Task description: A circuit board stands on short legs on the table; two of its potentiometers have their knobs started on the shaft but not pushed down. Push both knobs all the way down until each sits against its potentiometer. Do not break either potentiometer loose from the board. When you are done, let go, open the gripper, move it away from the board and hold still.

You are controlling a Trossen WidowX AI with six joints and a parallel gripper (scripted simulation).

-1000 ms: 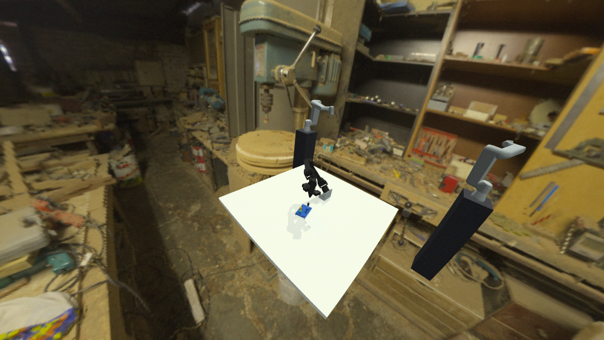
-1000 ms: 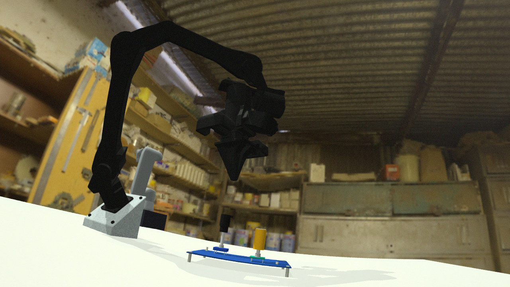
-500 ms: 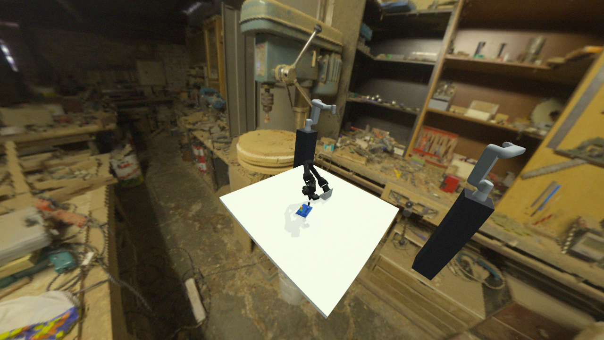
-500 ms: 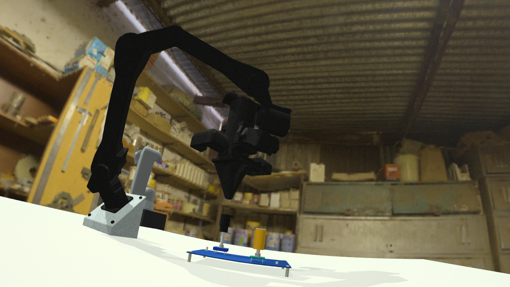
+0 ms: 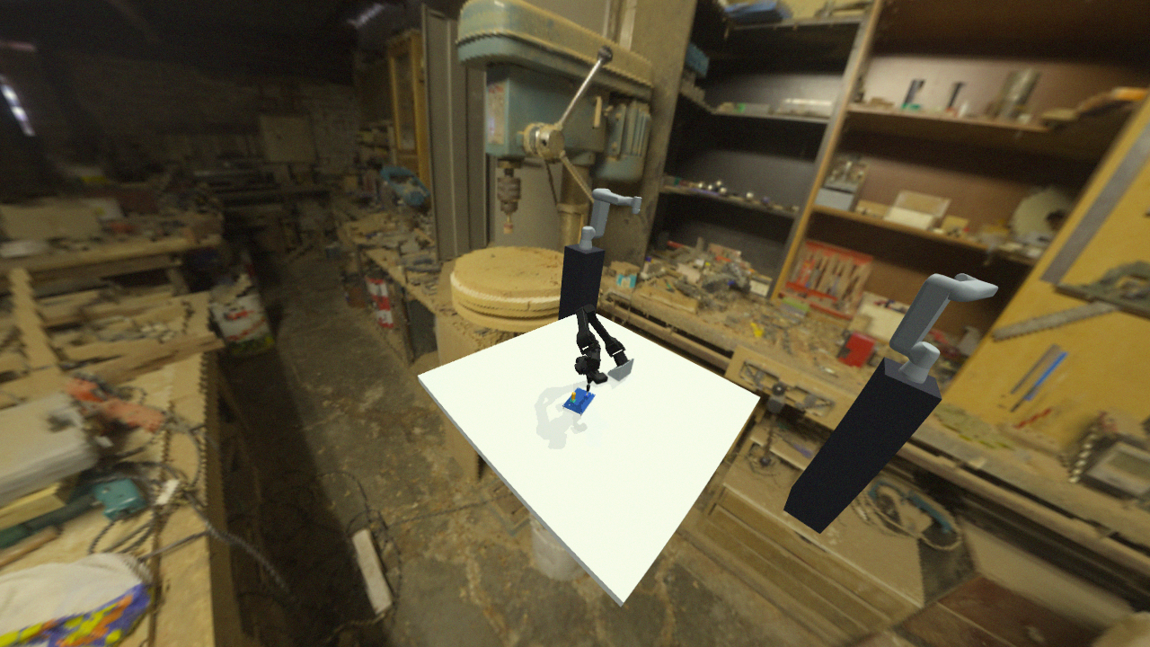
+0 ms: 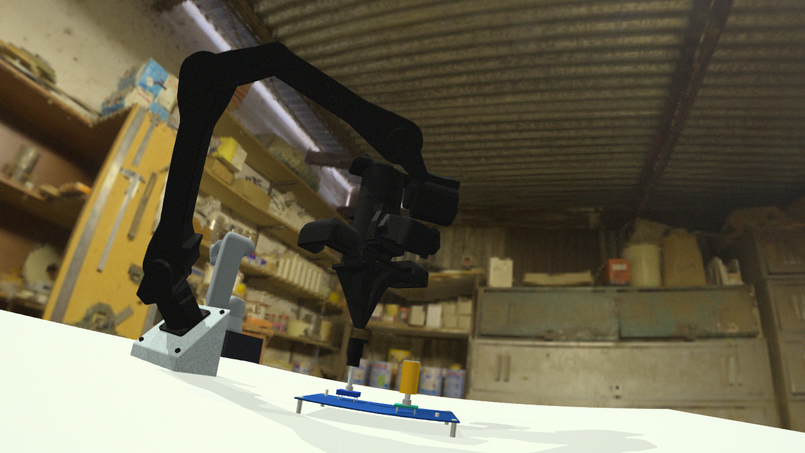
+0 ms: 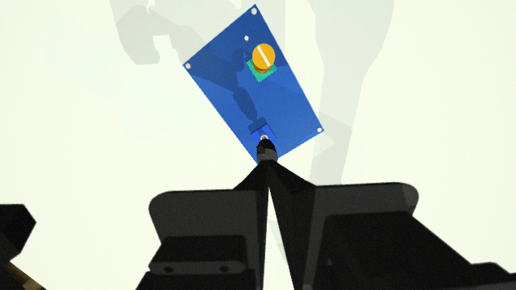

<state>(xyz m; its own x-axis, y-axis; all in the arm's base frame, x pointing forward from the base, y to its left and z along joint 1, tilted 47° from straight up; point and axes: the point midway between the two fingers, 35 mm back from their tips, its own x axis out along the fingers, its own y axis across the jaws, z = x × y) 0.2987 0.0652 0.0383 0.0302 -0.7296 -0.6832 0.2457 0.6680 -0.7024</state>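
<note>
The black knob is 30 mm below my gripper tip. Also, from my gripper tip: yellow knob (80 mm ahead, 20 mm to the right, 50 mm below).
</note>
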